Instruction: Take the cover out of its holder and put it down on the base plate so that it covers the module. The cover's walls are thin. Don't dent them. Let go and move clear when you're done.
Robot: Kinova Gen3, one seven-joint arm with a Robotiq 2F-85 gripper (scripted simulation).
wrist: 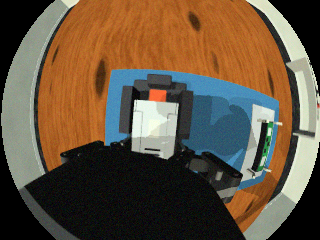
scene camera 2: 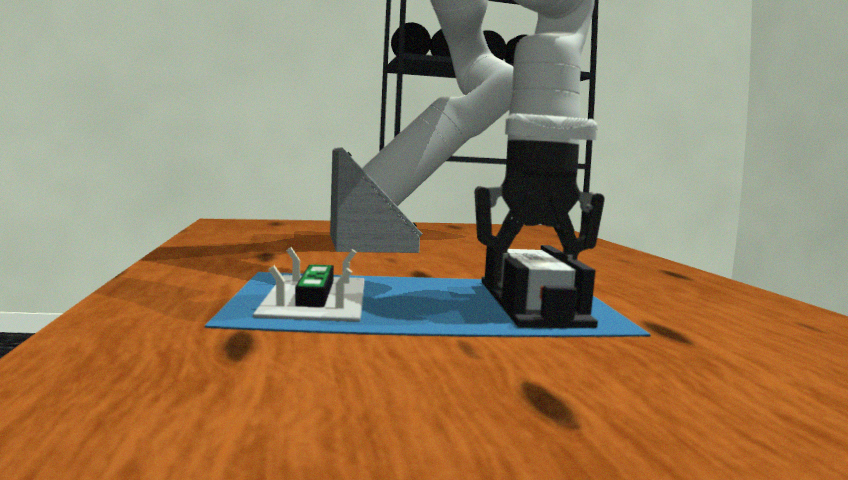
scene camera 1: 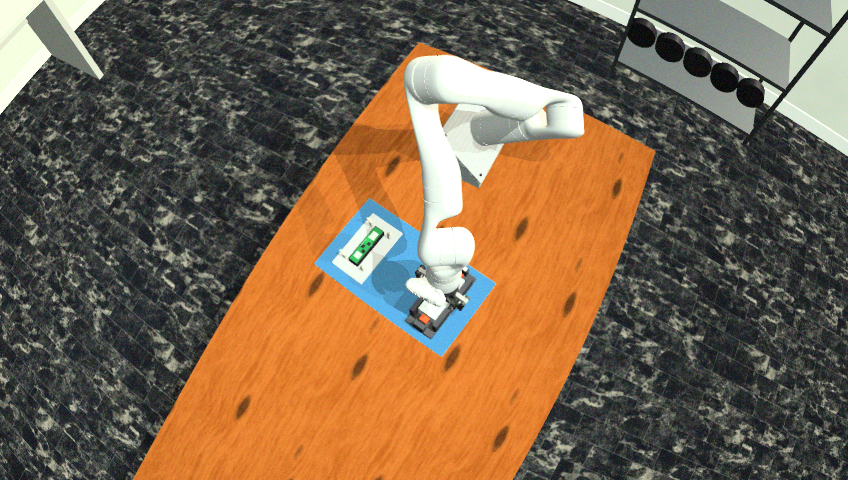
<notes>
I see my gripper (scene camera 2: 533, 287) and a white cover (scene camera 2: 544, 269).
The white cover shows as well in the wrist view (wrist: 152, 137). My gripper also shows in the wrist view (wrist: 153, 146).
</notes>
